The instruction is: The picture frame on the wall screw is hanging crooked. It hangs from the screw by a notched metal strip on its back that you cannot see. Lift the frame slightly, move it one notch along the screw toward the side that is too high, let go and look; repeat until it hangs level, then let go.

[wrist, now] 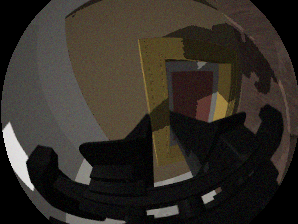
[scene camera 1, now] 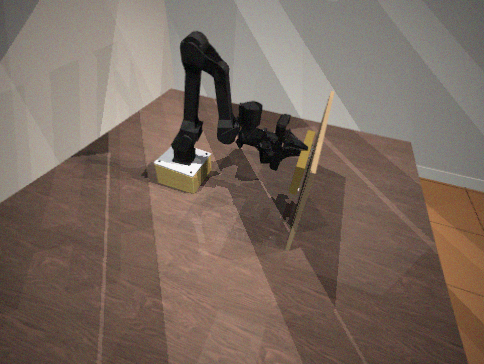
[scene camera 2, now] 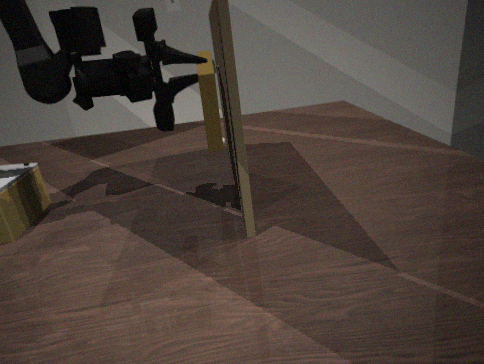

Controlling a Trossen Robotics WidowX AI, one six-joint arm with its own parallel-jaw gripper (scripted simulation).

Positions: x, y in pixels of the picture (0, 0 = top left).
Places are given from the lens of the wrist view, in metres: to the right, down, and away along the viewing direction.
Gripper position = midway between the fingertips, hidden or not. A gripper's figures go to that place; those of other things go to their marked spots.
my gripper (wrist: 157, 115): 0.01, 0.01, 0.10
picture frame (wrist: 199, 79): 0.06, -0.04, 0.10
upright wall panel (wrist: 103, 49): -0.06, -0.08, 0.08
